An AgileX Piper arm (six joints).
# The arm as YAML. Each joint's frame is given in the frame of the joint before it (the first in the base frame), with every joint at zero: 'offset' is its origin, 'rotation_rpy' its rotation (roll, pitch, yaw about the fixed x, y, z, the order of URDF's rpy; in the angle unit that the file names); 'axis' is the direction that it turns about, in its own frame. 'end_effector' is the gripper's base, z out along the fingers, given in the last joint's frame.
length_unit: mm
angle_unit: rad
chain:
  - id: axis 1
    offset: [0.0, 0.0, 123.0]
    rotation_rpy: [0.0, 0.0, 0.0]
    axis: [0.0, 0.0, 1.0]
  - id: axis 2
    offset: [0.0, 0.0, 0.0]
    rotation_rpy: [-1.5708, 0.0, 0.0]
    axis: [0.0, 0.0, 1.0]
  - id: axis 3
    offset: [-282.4, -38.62, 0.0]
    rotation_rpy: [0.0, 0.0, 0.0]
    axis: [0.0, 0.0, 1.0]
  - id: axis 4
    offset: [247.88, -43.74, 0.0]
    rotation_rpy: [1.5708, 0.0, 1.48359]
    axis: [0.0, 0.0, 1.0]
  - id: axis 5
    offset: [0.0, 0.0, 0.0]
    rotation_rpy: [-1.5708, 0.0, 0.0]
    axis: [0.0, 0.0, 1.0]
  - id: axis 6
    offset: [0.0, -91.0, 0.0]
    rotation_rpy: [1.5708, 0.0, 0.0]
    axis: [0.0, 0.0, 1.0]
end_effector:
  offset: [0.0, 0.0, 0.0]
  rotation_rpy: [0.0, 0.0, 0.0]
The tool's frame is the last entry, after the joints.
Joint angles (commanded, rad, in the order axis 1, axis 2, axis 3, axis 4, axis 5, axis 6), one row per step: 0.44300 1.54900 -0.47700 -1.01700 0.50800 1.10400; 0.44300 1.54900 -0.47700 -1.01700 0.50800 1.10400; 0.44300 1.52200 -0.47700 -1.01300 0.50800 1.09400; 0.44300 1.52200 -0.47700 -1.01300 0.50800 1.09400; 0.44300 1.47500 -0.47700 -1.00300 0.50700 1.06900; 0.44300 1.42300 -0.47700 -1.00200 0.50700 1.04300; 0.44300 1.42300 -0.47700 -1.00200 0.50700 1.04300; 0.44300 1.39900 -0.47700 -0.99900 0.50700 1.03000; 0.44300 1.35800 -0.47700 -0.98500 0.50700 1.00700; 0.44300 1.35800 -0.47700 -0.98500 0.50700 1.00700; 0.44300 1.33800 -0.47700 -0.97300 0.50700 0.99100; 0.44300 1.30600 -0.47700 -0.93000 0.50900 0.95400
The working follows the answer.
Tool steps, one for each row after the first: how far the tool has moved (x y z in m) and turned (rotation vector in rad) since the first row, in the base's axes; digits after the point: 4 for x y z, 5 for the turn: 0.0000 0.0000 0.0000 0.00000 0.00000 0.00000; -0.0004 -0.0001 0.0057 0.00930 -0.02090 0.00536; -0.0004 -0.0001 0.0057 0.00930 -0.02090 0.00536; -0.0015 -0.0003 0.0155 0.02429 -0.05503 0.01925; -0.0029 -0.0009 0.0265 0.03452 -0.09588 0.04059; -0.0029 -0.0009 0.0265 0.03452 -0.09588 0.04059; -0.0038 -0.0012 0.0314 0.03987 -0.11400 0.04917; -0.0058 -0.0018 0.0397 0.05345 -0.14266 0.05759; -0.0058 -0.0018 0.0397 0.05345 -0.14266 0.05759; -0.0071 -0.0021 0.0435 0.06073 -0.15428 0.06185; -0.0102 -0.0025 0.0489 0.07977 -0.16362 0.05970
Tool pose at each row, in the base's axes (x y z in m, rotation vector in rad; rounded; the steps above come from the unrounded poses): 0.2095 0.0577 0.1303 -0.30751 2.68313 -0.43966; 0.2095 0.0577 0.1303 -0.30751 2.68313 -0.43966; 0.2091 0.0576 0.1360 -0.30567 2.66266 -0.42635; 0.2091 0.0576 0.1360 -0.30567 2.66266 -0.42635; 0.2080 0.0574 0.1458 -0.30942 2.62773 -0.40362; 0.2066 0.0568 0.1568 -0.32198 2.58351 -0.38560; 0.2066 0.0568 0.1568 -0.32198 2.58351 -0.38560; 0.2057 0.0565 0.1617 -0.32605 2.56419 -0.37687; 0.2037 0.0559 0.1700 -0.32435 2.53564 -0.35799; 0.2037 0.0559 0.1700 -0.32435 2.53564 -0.35799; 0.2024 0.0556 0.1738 -0.32422 2.52397 -0.34785; 0.1993 0.0552 0.1792 -0.31335 2.51746 -0.32424

